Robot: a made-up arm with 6 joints. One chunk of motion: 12 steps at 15 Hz.
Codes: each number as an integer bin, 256 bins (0 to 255) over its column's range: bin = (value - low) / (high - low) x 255, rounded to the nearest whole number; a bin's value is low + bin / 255 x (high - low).
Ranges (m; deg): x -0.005..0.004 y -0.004..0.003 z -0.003..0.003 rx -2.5..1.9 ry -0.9..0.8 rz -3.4..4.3
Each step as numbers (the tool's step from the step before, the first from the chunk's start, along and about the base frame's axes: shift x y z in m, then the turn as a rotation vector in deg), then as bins.
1 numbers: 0.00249 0.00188 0.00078 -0.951 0.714 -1.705
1 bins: 212 214 161 90 242 56
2 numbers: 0.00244 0.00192 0.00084 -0.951 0.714 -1.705
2 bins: 211 216 163 90 242 56
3 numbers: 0.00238 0.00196 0.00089 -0.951 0.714 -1.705
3 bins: 209 217 165 90 242 56
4 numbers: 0.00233 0.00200 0.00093 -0.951 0.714 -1.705
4 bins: 208 219 167 90 242 56
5 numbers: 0.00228 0.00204 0.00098 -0.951 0.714 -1.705
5 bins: 206 220 169 90 242 56
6 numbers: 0.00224 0.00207 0.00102 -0.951 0.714 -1.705
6 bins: 205 221 171 90 242 56
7 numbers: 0.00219 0.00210 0.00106 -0.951 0.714 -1.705
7 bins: 204 222 173 90 242 56
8 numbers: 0.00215 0.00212 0.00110 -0.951 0.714 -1.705
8 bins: 203 223 174 90 242 56
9 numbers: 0.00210 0.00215 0.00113 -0.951 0.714 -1.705
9 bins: 201 224 176 90 242 56
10 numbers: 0.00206 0.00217 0.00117 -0.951 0.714 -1.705
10 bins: 200 225 177 90 242 56
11 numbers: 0.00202 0.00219 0.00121 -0.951 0.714 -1.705
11 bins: 199 225 179 90 242 56
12 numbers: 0.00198 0.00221 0.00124 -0.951 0.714 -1.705
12 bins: 198 226 180 90 242 56
